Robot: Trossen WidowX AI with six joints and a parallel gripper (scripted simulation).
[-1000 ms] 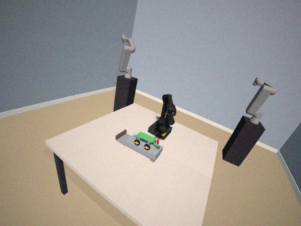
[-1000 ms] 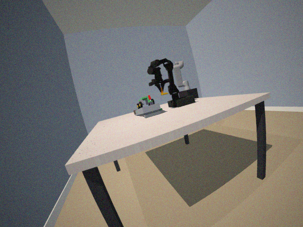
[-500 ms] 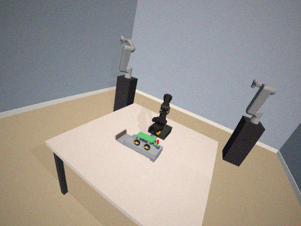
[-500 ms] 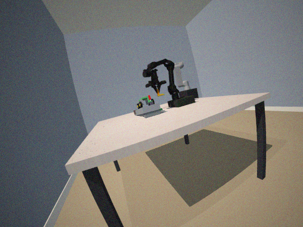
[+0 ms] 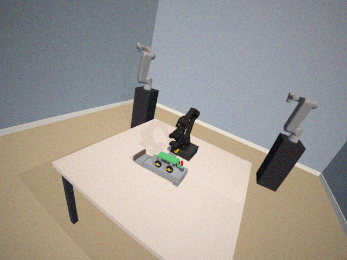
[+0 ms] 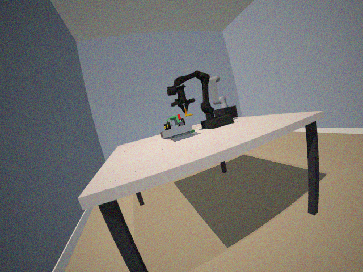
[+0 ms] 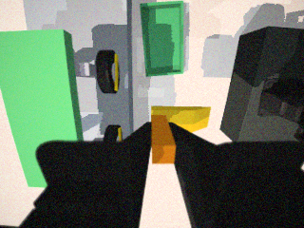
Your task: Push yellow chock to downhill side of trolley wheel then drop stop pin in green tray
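Now: gripper tip 110 mm to the right of the red-headed stop pin, 110 mm short of it and 40 mm above it. Round my gripper tip: brown end wall: 270 mm to the right, 140 mm below, 90 mm ahead; then yellow chock: 20 mm behind, 10 mm below; then green trolley: 120 mm ahead, 50 mm below.
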